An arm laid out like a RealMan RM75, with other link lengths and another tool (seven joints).
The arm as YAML. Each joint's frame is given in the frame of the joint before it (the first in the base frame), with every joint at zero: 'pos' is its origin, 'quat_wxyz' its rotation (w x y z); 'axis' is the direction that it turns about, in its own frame. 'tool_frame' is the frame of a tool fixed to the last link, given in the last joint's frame.
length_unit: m
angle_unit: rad
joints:
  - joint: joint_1
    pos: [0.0, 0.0, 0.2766]
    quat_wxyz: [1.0, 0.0, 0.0, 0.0]
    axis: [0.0, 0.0, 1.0]
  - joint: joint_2
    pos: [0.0, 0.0, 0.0]
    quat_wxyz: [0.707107, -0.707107, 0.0, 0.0]
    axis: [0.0, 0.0, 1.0]
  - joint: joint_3
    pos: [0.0, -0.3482, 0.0]
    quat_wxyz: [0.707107, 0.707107, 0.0, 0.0]
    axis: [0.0, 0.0, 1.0]
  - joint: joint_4
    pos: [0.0, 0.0, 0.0]
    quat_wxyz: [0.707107, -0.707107, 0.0, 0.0]
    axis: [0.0, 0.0, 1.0]
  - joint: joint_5
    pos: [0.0, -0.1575, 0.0]
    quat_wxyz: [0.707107, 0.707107, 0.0, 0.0]
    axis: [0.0, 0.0, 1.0]
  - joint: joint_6
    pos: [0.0, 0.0, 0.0]
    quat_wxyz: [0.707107, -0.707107, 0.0, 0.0]
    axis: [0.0, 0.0, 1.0]
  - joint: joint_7
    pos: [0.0, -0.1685, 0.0]
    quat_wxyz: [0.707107, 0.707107, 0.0, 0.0]
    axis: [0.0, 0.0, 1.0]
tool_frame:
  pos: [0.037, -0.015, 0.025]
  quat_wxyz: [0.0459, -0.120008, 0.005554, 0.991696]
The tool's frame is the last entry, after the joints.
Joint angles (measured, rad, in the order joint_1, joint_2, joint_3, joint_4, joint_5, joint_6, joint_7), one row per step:
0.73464, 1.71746, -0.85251, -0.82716, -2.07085, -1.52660, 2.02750
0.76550, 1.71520, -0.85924, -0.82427, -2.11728, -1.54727, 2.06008
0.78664, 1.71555, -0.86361, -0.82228, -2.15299, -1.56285, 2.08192
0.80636, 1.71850, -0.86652, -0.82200, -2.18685, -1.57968, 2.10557
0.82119, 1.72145, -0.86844, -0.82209, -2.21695, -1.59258, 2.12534
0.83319, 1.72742, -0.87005, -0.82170, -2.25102, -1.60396, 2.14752
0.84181, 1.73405, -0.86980, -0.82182, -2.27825, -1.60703, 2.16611
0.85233, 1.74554, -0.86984, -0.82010, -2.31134, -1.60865, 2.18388
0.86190, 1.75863, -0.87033, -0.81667, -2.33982, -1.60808, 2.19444
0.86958, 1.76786, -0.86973, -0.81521, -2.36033, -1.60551, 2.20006
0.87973, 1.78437, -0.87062, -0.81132, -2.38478, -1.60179, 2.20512
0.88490, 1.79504, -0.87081, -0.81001, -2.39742, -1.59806, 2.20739
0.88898, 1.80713, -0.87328, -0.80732, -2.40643, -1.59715, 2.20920
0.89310, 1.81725, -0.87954, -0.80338, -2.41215, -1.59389, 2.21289
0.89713, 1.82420, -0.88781, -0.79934, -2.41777, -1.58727, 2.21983
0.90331, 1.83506, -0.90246, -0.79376, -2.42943, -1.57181, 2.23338
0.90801, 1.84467, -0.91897, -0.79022, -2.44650, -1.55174, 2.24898
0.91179, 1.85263, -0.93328, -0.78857, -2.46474, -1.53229, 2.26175
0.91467, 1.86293, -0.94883, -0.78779, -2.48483, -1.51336, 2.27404
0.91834, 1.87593, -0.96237, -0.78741, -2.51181, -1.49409, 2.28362
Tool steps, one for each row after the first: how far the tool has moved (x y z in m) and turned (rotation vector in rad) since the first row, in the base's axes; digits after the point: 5 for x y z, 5 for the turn. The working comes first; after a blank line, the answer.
Tool pose at each row, in the base's axes (x y z in m, rotation vector in rad; the steps are taken from these numbers as rounded here):
0.31236, 0.44993, 0.10554, -0.64480, -2.58464, -0.66625
0.30733, 0.45221, 0.10427, -0.67080, -2.62709, -0.64333
0.30439, 0.45311, 0.10281, -0.69117, -2.65927, -0.62708
0.30113, 0.45329, 0.10052, -0.71475, -2.68718, -0.60936
0.29941, 0.45307, 0.09883, -0.73747, -2.71050, -0.59851
0.29938, 0.45160, 0.09595, -0.77047, -2.73315, -0.58945
0.29950, 0.45112, 0.09333, -0.79776, -2.74609, -0.59025
0.29947, 0.45035, 0.08834, -0.82657, -2.76282, -0.58789
0.29906, 0.44957, 0.08233, -0.84620, -2.77891, -0.58191
0.29831, 0.44990, 0.07850, -0.85434, -2.79039, -0.58180
0.29654, 0.44945, 0.07070, -0.86297, -2.80574, -0.57191
0.29530, 0.44928, 0.06575, -0.86568, -2.81280, -0.56694
0.29389, 0.44775, 0.05941, -0.87012, -2.82011, -0.55201
0.29247, 0.44656, 0.05364, -0.87481, -2.82708, -0.53913
0.29164, 0.44623, 0.04956, -0.88158, -2.83354, -0.53527
0.29094, 0.44642, 0.04360, -0.89304, -2.84460, -0.53873
0.29194, 0.44725, 0.03909, -0.90503, -2.85917, -0.55561
0.29340, 0.44852, 0.03600, -0.91183, -2.87430, -0.57725
0.29511, 0.44905, 0.03196, -0.91732, -2.89223, -0.59666
0.29702, 0.44954, 0.02736, -0.91821, -2.91521, -0.61747

-0.00503, 0.00228, -0.00127, -0.03393, -0.03082, -0.01538
-0.00797, 0.00318, -0.00273, -0.05881, -0.05497, -0.02769
-0.01123, 0.00336, -0.00502, -0.08345, -0.07517, -0.04179
-0.01295, 0.00314, -0.00671, -0.10206, -0.09376, -0.05633
-0.01298, 0.00167, -0.00959, -0.12111, -0.11312, -0.07813
-0.01286, 0.00119, -0.01221, -0.12993, -0.12680, -0.09731
-0.01289, 0.00042, -0.01720, -0.14213, -0.14323, -0.11696
-0.01330, -0.00036, -0.02321, -0.15451, -0.15744, -0.12964
-0.01405, -0.00003, -0.02704, -0.15979, -0.16851, -0.13538
-0.01582, -0.00048, -0.03484, -0.17211, -0.18009, -0.13988
-0.01706, -0.00065, -0.03979, -0.17777, -0.18521, -0.14104
-0.01847, -0.00218, -0.04613, -0.18965, -0.18766, -0.14172
-0.01989, -0.00337, -0.05190, -0.20024, -0.19052, -0.14292
-0.02072, -0.00370, -0.05598, -0.20575, -0.19586, -0.14698
-0.02142, -0.00351, -0.06194, -0.20925, -0.20804, -0.15547
-0.02042, -0.00268, -0.06645, -0.20616, -0.22756, -0.16652
-0.01896, -0.00141, -0.06954, -0.19968, -0.24860, -0.17487
-0.01725, -0.00088, -0.07358, -0.19525, -0.27145, -0.18203
-0.01534, -0.00039, -0.07818, -0.19094, -0.29893, -0.18653

